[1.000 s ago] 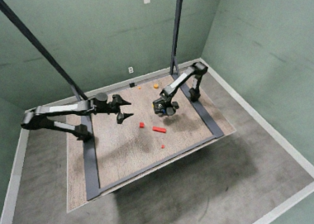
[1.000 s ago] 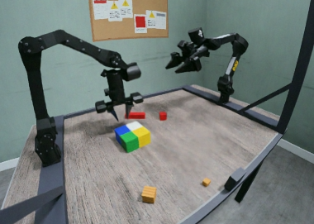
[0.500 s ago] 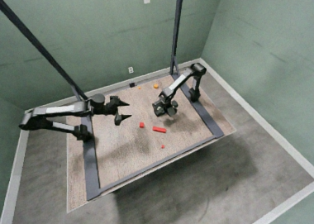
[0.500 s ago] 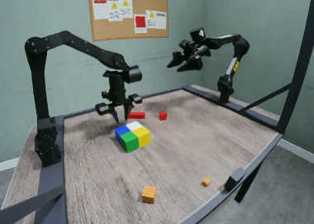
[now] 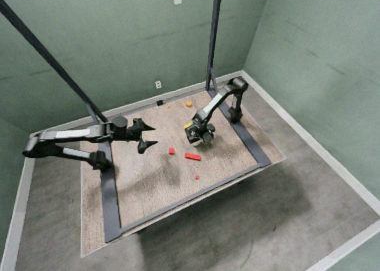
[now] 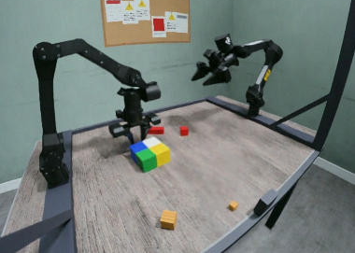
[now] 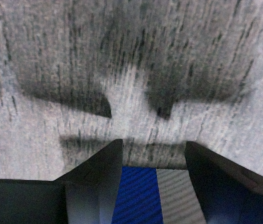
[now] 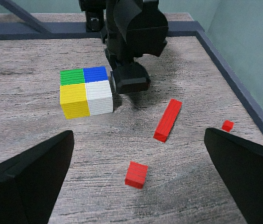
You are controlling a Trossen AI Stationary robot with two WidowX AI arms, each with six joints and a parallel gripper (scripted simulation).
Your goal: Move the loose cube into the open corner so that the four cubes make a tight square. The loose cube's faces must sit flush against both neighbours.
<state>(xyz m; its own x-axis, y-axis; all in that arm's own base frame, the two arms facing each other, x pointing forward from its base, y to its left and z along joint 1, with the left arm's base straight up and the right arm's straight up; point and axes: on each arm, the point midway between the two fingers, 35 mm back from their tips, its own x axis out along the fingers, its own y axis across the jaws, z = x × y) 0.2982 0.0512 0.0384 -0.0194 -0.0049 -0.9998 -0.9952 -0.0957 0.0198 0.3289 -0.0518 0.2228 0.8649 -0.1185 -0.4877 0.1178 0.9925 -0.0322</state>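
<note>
Now: the red bar 100 mm to the right of my left hand, 90 mm ahead of it and 40 mm below it.
</note>
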